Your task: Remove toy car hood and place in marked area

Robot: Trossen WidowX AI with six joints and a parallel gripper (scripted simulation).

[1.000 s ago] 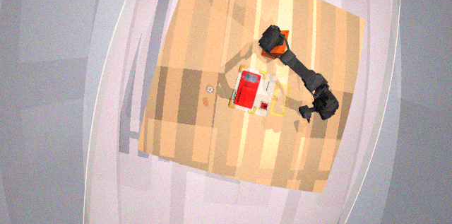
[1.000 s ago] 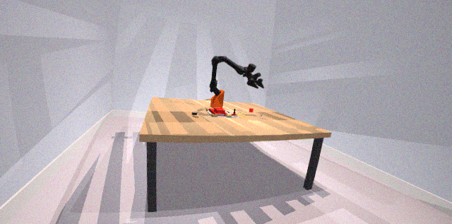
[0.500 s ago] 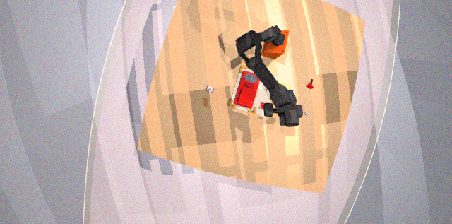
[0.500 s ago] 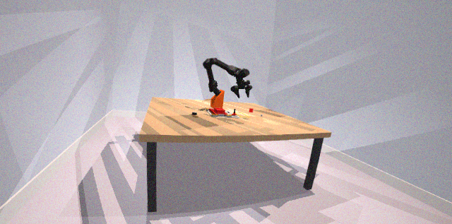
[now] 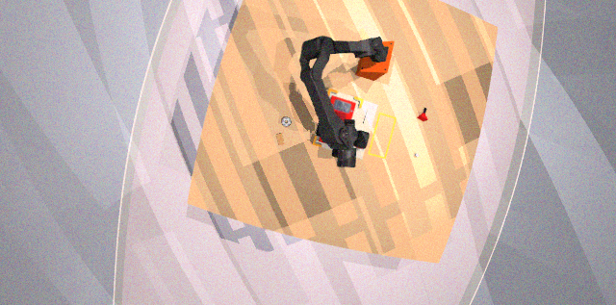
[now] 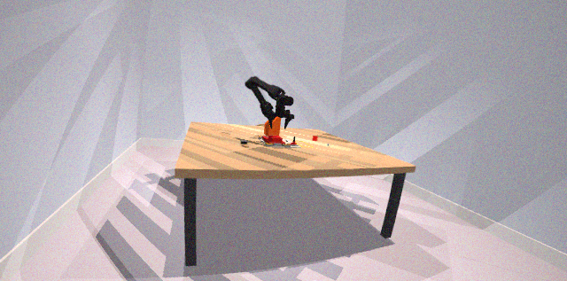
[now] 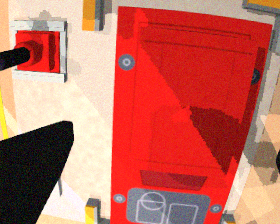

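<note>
My gripper tip is 1 cm past the hood, 1 cm to the left of it and 6 cm above it. From my gripper tip the other things lie so: tan block (9 cm ahead, 22 cm to the right, 10 cm below).
</note>
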